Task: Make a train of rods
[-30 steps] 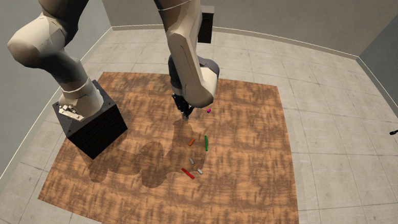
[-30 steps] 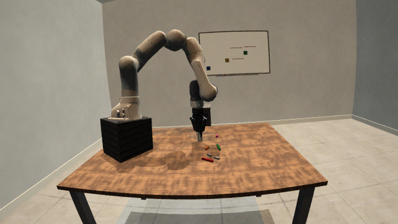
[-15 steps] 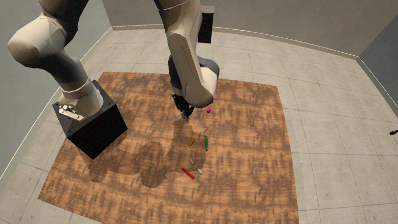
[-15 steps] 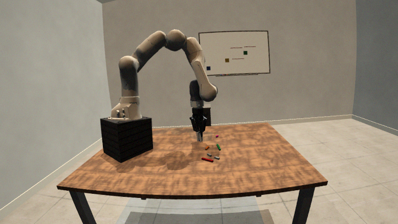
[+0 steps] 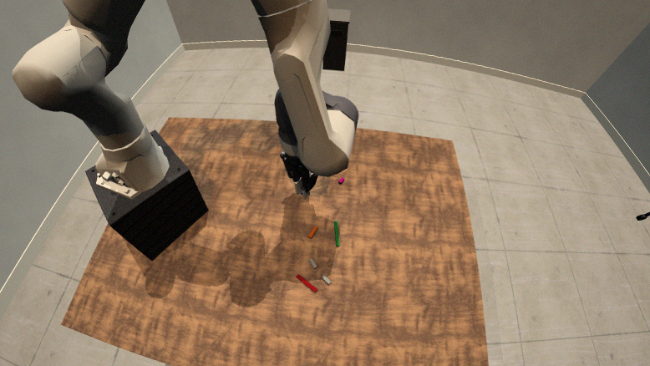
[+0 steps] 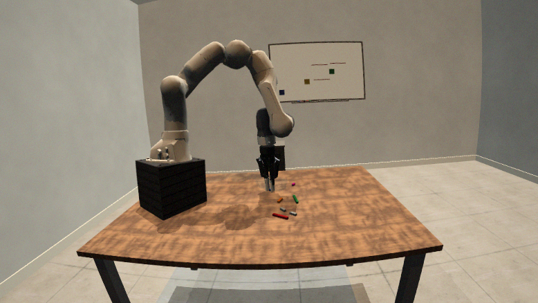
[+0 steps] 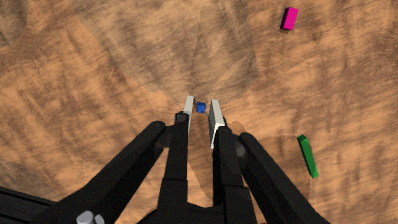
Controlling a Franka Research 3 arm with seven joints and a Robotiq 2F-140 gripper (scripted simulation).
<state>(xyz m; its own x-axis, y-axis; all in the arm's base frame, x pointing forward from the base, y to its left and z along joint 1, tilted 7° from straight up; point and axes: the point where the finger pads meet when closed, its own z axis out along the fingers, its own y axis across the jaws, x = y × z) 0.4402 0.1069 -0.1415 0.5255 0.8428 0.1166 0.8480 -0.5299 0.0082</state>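
Now: hand 3 cm above the blue rod. Round my hand: magenta rod 12 cm ahead, 6 cm to the left, 3 cm below; then green rod 12 cm ahead, 13 cm to the right, 3 cm below; then orange rod 4 cm ahead, 14 cm to the right, 3 cm below.
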